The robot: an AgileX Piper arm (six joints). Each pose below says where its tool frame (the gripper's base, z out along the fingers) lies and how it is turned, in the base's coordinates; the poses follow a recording.
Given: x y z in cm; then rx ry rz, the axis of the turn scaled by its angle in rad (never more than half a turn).
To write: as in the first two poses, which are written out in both.
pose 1, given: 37.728 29.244 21.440 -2.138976 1.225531 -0.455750
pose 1, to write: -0.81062 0.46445 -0.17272 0.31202 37.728 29.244 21.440
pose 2, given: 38.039 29.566 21.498 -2.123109 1.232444 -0.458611
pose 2, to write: -0.80642 0.46812 -0.17419 0.31657 38.039 29.566 21.498
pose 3, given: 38.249 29.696 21.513 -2.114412 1.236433 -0.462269
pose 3, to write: -0.80400 0.47015 -0.17578 0.31882 38.249 29.696 21.513
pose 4, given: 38.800 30.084 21.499 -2.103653 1.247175 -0.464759
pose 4, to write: -0.80052 0.47460 -0.17686 0.32038 38.800 30.084 21.499
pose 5, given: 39.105 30.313 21.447 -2.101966 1.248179 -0.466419
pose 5, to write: -0.79999 0.47505 -0.17752 0.32067 39.105 30.313 21.447
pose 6, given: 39.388 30.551 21.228 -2.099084 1.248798 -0.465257
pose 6, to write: -0.79933 0.47554 -0.17717 0.32177 39.388 30.551 21.228
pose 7, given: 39.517 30.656 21.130 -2.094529 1.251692 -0.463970
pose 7, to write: -0.79808 0.47694 -0.17679 0.32302 39.517 30.656 21.130
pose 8, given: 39.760 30.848 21.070 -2.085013 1.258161 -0.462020
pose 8, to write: -0.79540 0.47997 -0.17625 0.32543 39.760 30.848 21.070
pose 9, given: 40.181 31.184 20.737 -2.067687 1.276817 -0.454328
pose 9, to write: -0.78996 0.48781 -0.17358 0.32846 40.181 31.184 20.737
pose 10, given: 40.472 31.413 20.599 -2.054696 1.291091 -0.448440
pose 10, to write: -0.78581 0.49377 -0.17150 0.33058 40.472 31.413 20.599
